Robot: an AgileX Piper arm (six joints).
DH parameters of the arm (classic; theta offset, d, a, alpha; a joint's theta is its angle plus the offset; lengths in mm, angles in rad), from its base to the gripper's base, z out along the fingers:
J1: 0 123 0 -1.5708
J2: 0.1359 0 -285.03 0
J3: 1.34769 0 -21.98 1.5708
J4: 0 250.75 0 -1.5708
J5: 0 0 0 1.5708
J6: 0 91 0 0
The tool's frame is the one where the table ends.
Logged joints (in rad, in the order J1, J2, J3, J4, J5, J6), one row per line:
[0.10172 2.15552 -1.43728 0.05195 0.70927 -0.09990]
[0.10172 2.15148 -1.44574 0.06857 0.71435 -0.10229]
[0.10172 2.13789 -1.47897 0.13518 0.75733 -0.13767]
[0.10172 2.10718 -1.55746 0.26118 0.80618 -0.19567]
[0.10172 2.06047 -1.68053 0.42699 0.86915 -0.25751]
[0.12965 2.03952 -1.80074 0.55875 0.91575 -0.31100]
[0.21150 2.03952 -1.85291 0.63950 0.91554 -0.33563]
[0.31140 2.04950 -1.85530 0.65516 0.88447 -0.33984]
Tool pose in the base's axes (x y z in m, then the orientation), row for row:
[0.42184 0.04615 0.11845 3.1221 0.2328 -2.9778]
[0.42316 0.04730 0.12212 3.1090 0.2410 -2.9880]
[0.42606 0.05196 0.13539 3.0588 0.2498 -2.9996]
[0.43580 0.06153 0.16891 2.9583 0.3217 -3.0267]
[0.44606 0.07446 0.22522 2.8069 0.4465 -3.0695]
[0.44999 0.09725 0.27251 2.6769 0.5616 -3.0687]
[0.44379 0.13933 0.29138 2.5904 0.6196 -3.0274]
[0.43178 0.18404 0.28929 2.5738 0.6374 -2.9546]
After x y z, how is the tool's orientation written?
As angles about the fixed x, y, z axes (roll, pitch, yaw), in radians.
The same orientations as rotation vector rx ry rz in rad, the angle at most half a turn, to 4 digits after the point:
[-0.2414 2.9006 0.0561]
[-0.2284 2.8939 0.0741]
[-0.2204 2.8865 0.1454]
[-0.2037 2.8106 0.2848]
[-0.1986 2.6648 0.4726]
[-0.2648 2.5228 0.6250]
[-0.3626 2.4429 0.7394]
[-0.4637 2.4182 0.7875]

